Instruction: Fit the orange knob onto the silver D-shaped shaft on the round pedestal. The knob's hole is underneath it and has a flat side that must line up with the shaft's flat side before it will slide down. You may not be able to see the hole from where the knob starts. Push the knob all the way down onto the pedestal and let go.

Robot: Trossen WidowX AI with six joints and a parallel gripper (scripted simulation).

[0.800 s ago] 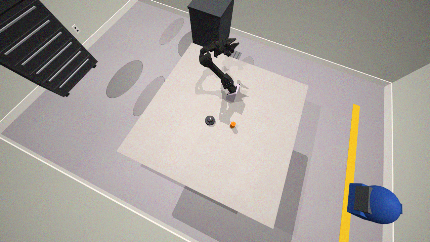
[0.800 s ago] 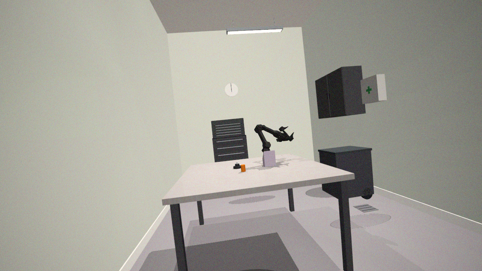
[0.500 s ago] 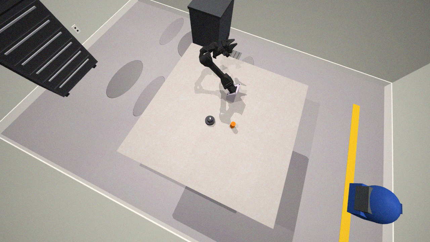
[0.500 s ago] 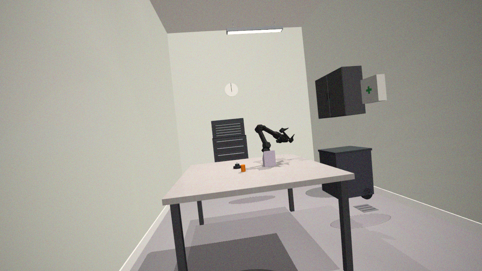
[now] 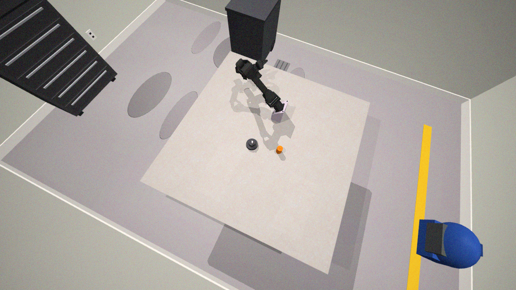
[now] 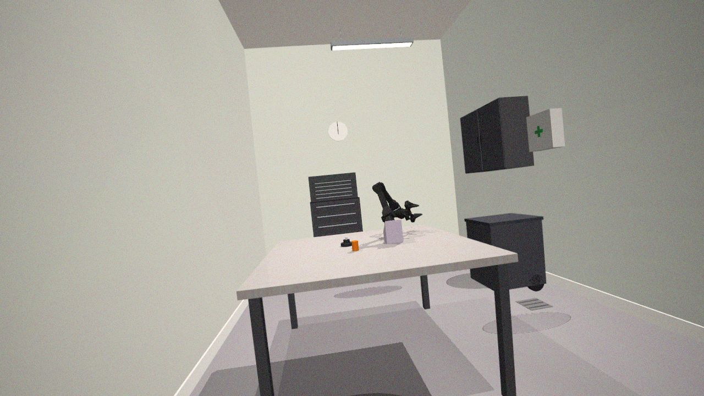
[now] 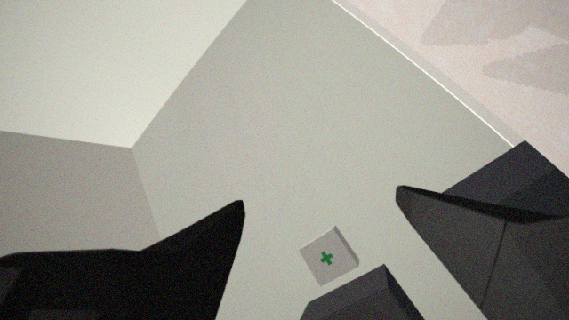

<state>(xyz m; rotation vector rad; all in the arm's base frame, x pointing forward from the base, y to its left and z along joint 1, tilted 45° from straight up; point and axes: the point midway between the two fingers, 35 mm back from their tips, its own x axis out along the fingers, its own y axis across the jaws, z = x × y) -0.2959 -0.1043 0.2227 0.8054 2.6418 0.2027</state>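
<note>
The orange knob lies 610 mm ahead of my gripper tip, 290 mm to the left of it and 130 mm below it. The rest, counted from my gripper tip: dark round pedestal (620 mm ahead, 140 mm below, 90 mm to the left).
</note>
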